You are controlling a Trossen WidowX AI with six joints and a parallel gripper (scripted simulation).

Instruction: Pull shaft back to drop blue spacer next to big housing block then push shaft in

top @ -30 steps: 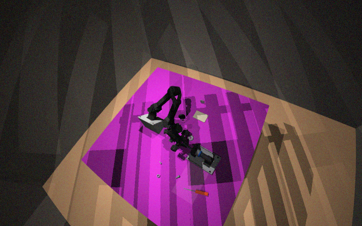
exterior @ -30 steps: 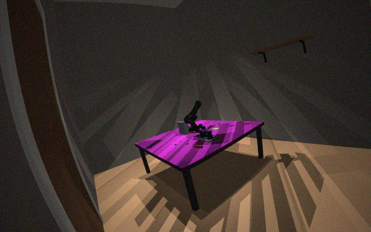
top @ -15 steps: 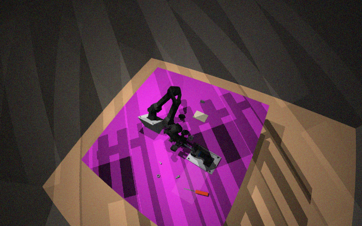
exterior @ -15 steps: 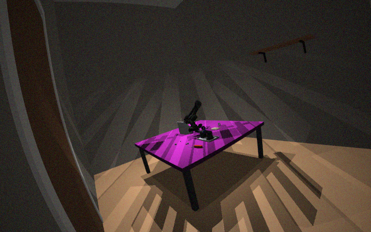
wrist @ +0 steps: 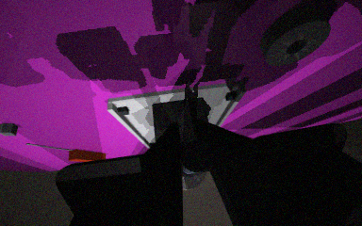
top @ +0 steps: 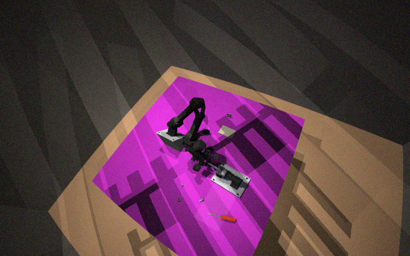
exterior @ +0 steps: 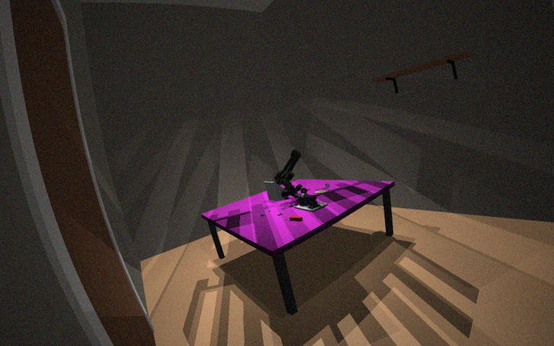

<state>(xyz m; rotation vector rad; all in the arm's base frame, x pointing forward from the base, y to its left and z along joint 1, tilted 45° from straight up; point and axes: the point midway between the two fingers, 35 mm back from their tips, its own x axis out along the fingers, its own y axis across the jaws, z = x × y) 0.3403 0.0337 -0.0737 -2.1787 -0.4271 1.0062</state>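
My gripper tip is now 4 cm short of the dark shaft and 3 cm below it. Round my gripper tip: black disc: 21 cm to the left, 20 cm behind, 2 cm below; then grey ring: 9 cm to the left, 5 cm below, 3 cm behind; then blue spacer: 12 cm ahead, 2 cm below.
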